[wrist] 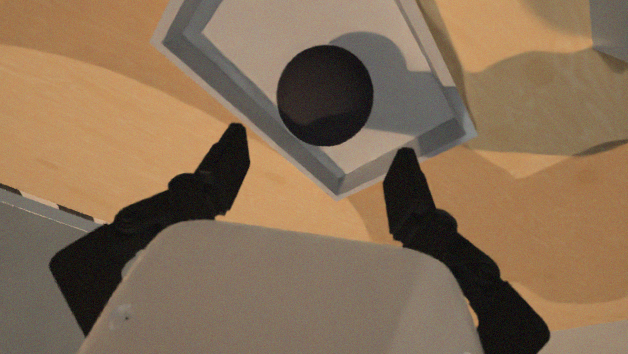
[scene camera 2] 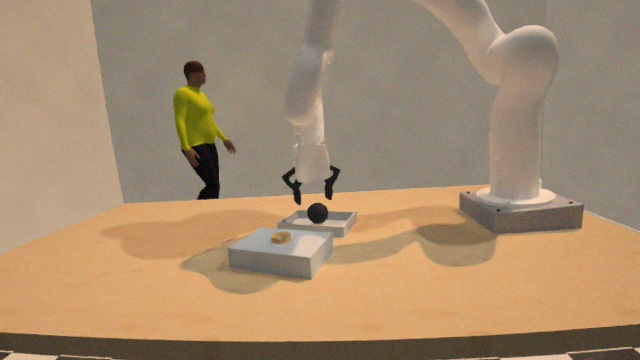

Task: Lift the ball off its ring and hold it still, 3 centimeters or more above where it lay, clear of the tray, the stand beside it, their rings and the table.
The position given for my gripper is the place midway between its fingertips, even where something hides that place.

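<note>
There is a dark ball [wrist: 325, 94] here, and a grey stand [scene camera 2: 296, 253] as well. I see a shallow tray [scene camera 2: 340, 223], and the tray is also visible in the wrist view [wrist: 238, 59]. As for my gripper [scene camera 2: 313, 201], I can see it too, and the gripper appears again in the wrist view [wrist: 319, 154].
</note>
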